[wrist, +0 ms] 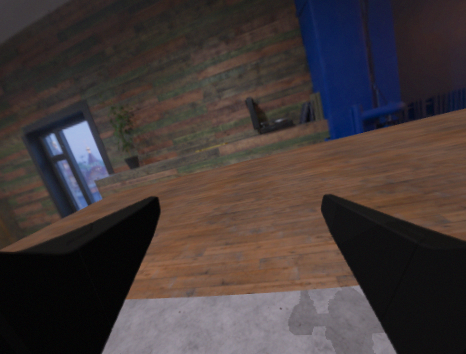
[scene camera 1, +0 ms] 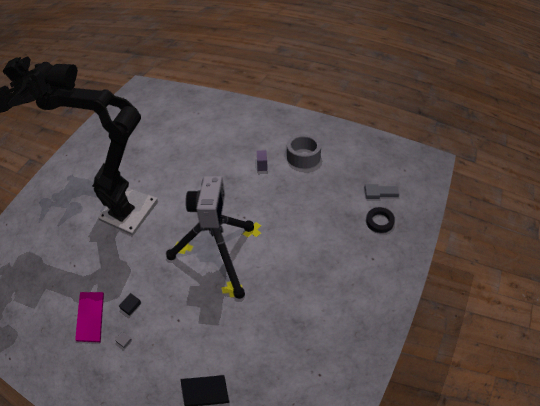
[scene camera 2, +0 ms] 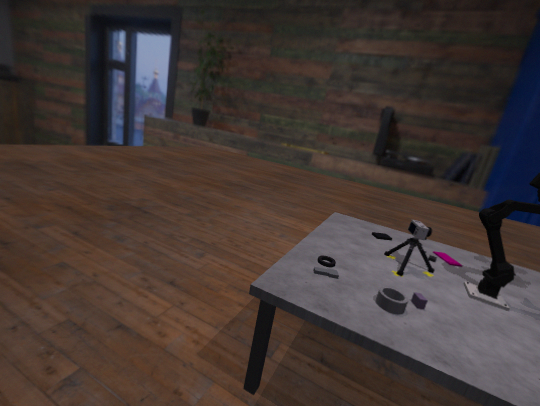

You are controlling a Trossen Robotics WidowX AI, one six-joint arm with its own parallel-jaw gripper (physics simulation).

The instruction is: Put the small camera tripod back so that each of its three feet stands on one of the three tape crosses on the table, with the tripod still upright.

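Pixels of known places: gripper, fingertip midpoint: (wrist: 241, 203); arm's base at its link origin: (scene camera 1: 121, 210) (scene camera 2: 487, 293).
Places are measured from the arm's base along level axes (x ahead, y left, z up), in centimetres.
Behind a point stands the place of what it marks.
The small camera tripod (scene camera 1: 228, 262) @(x 39.9, y -1.4, z 6.3 cm) (scene camera 2: 407, 257) @(x 33.7, y 10.3, z 6.3 cm) stands upright on three black legs, with a grey camera (scene camera 1: 210, 202) @(x 35.7, y 0.5, z 22.2 cm) (scene camera 2: 419, 230) @(x 32.7, y 8.3, z 20.0 cm) on top. In scene camera 1, its left foot (scene camera 1: 171, 254) @(x 23.3, y -4.1, z 0.6 cm) is left of the left yellow cross (scene camera 1: 185, 248) @(x 26.9, y -2.1, z 4.2 cm). Its back right foot (scene camera 1: 248, 226) @(x 35.0, y 13.7, z 1.0 cm) overlaps the left side of the back right cross (scene camera 1: 256, 230) @(x 36.3, y 15.2, z -1.2 cm). Its front foot (scene camera 1: 239, 292) @(x 44.1, y -4.0, z 0.3 cm) is at the right edge of the front cross (scene camera 1: 229, 288) @(x 40.8, y -3.5, z -1.2 cm). My gripper (wrist: 241, 203) @(x -7.1, y -22.8, z 50.7 cm) is open and empty, raised beyond the arm's base, far from the tripod; in scene camera 1 it is partly cut off at the left.
A grey round holder (scene camera 1: 303, 159) @(x 35.2, y 41.5, z 2.3 cm) (scene camera 2: 391, 303) @(x 32.3, y 50.9, z 2.3 cm) and a purple block (scene camera 1: 262, 161) @(x 25.7, y 34.8, z 2.4 cm) (scene camera 2: 419, 301) @(x 24.3, y 39.0, z 1.7 cm) stand behind the tripod. A black ring (scene camera 1: 369, 220) @(x 60.7, y 32.1, z 0.1 cm) and grey piece (scene camera 1: 382, 191) @(x 59.6, y 43.9, z 0.2 cm) lie right. A magenta slab (scene camera 1: 90, 317) @(x 16.7, y -32.4, z -0.6 cm), dark block (scene camera 1: 130, 304) @(x 23.7, y -22.5, z 0.2 cm), small grey piece (scene camera 1: 123, 340) @(x 28.7, y -31.9, z -0.1 cm) and black slab (scene camera 1: 205, 391) @(x 52.9, y -31.1, z 0.2 cm) lie in front.
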